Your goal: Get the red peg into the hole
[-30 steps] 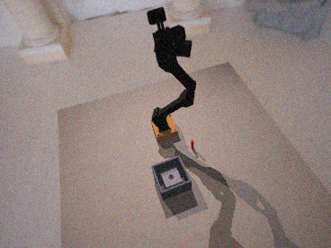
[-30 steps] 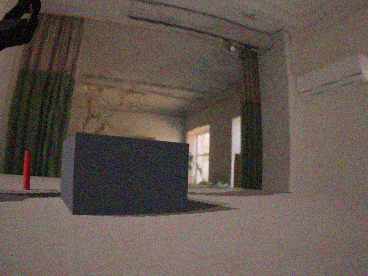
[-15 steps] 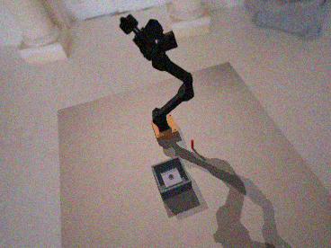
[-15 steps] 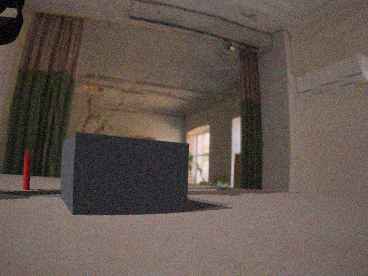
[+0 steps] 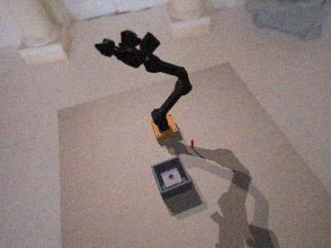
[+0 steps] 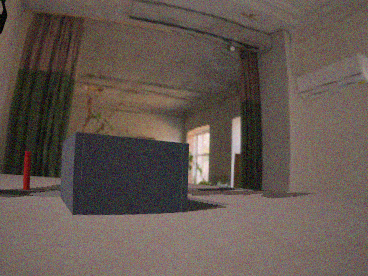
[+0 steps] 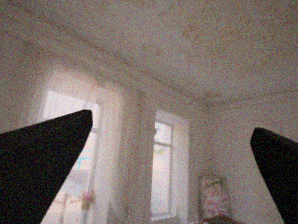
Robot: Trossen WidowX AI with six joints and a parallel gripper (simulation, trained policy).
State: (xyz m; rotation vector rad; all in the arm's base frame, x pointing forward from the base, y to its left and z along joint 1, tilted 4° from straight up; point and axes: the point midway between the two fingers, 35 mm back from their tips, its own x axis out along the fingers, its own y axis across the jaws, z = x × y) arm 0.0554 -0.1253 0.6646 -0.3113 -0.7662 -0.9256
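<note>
The red peg is 69 cm below my gripper tip, 30 cm to the left of it and 6 cm ahead of it. Round my gripper tip: grey box 71 cm below, 22 cm ahead, 12 cm to the left.
</note>
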